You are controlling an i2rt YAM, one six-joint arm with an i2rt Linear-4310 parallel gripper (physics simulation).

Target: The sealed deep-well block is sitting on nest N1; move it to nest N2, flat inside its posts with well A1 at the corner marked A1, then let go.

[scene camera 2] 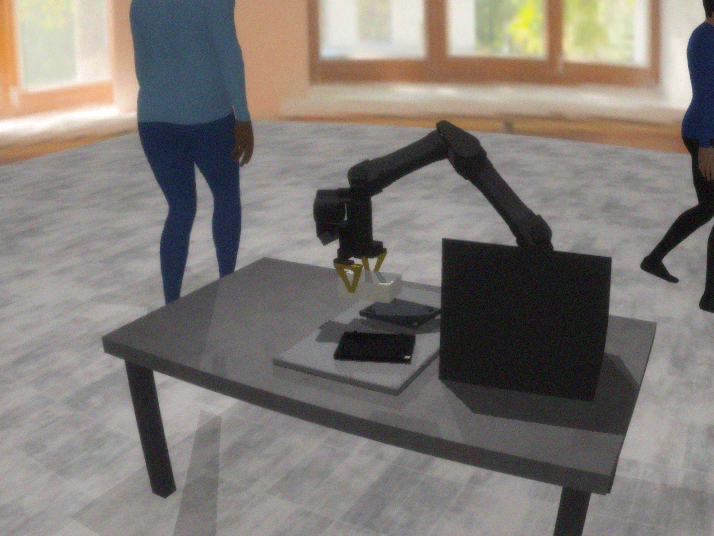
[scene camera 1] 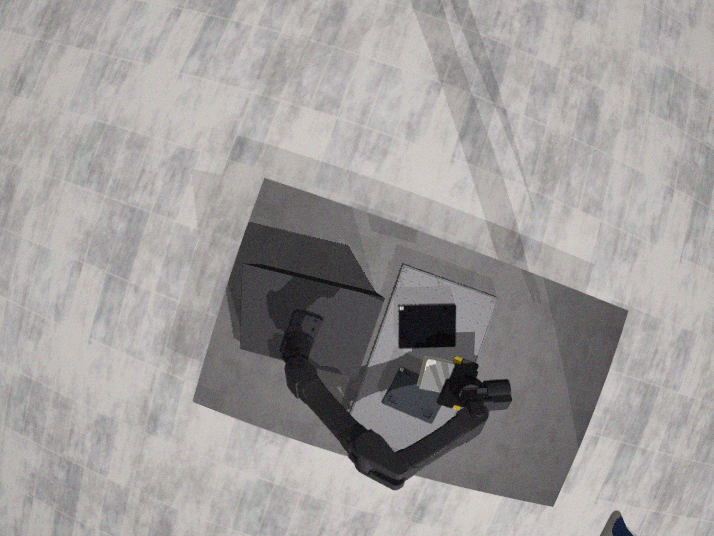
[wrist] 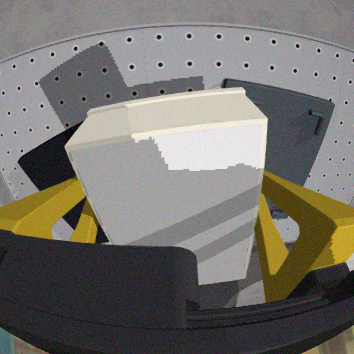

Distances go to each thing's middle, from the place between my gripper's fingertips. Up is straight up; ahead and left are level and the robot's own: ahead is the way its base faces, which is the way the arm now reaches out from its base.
Labels:
The black nest plate (scene camera 1: 423,326) lies 110 mm to the left of my hand, 90 mm behind it and 80 mm below it. From my hand the other things lie so: white deep-well block (scene camera 2: 375,286): 20 mm behind, 10 mm above; perforated base plate (scene camera 1: 473,310): 100 mm below, 70 mm behind, 10 mm to the right.

